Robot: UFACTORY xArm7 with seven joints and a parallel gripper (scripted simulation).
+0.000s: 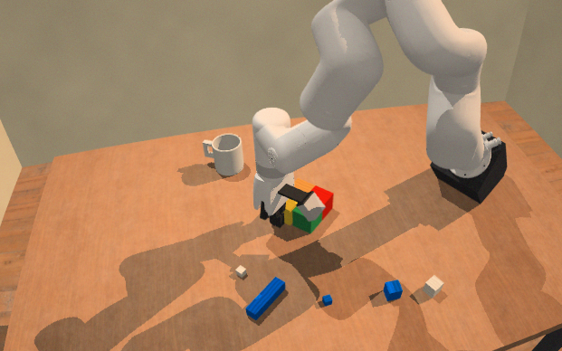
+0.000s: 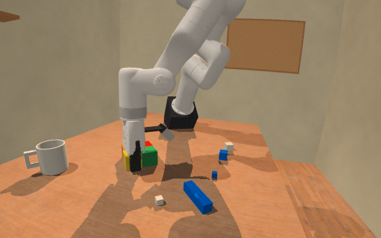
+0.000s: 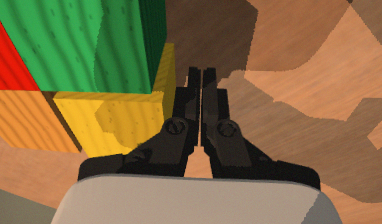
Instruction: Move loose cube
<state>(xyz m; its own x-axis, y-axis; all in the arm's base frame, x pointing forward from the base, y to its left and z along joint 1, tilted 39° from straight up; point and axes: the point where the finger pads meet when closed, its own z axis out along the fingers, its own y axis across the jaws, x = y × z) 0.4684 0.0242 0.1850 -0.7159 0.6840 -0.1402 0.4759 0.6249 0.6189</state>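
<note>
The yellow cube is 40 mm to the right of my hand and 20 mm behind it. Round my hand: red cube (100 mm behind, 50 mm to the right); green cube (70 mm behind, 10 mm to the right); orange cube (80 mm to the right, 60 mm behind).
</note>
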